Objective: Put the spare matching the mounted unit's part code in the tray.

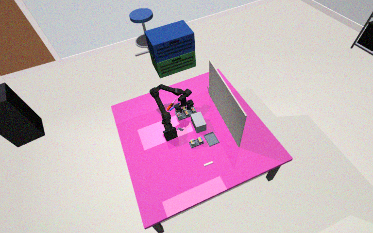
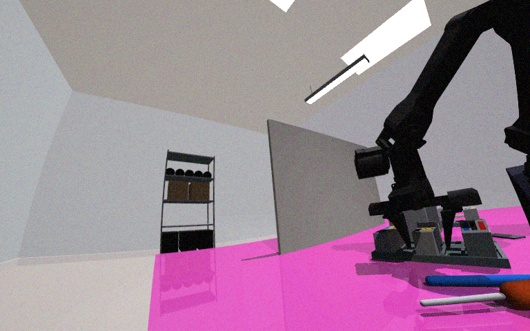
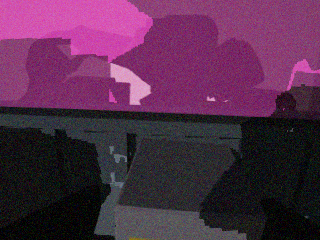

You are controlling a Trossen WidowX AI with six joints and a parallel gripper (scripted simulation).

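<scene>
The flat grey tray is 42 cm to the right of my gripper tip, 3 cm ahead of it and 1 cm below it. From my gripper tip the other things lie so: rack (38 cm to the right, 10 cm behind, 1 cm below); grey mounted unit (22 cm to the right, 3 cm above, 2 cm ahead); blue pen (11 cm to the left, 6 cm behind, 1 cm below).
</scene>
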